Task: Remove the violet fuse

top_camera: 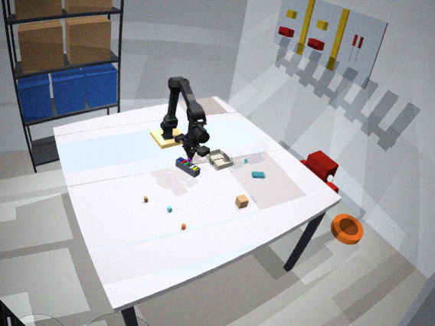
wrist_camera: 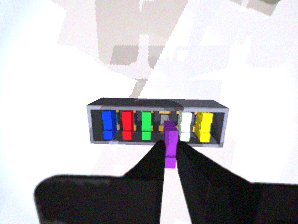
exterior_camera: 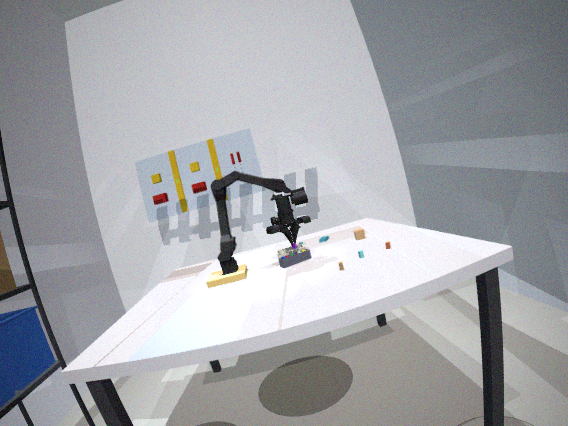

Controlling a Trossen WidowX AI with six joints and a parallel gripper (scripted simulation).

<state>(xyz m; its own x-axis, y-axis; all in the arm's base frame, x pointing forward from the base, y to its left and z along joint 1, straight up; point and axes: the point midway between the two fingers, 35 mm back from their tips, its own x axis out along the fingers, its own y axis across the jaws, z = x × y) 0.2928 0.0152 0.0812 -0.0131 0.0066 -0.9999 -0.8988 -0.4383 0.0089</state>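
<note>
Now: gripper tip 30 mm past the pale tray, 190 mm to the right of it and 80 mm above it. Also, from my gripper tip: violet fuse: 10 mm below.
</note>
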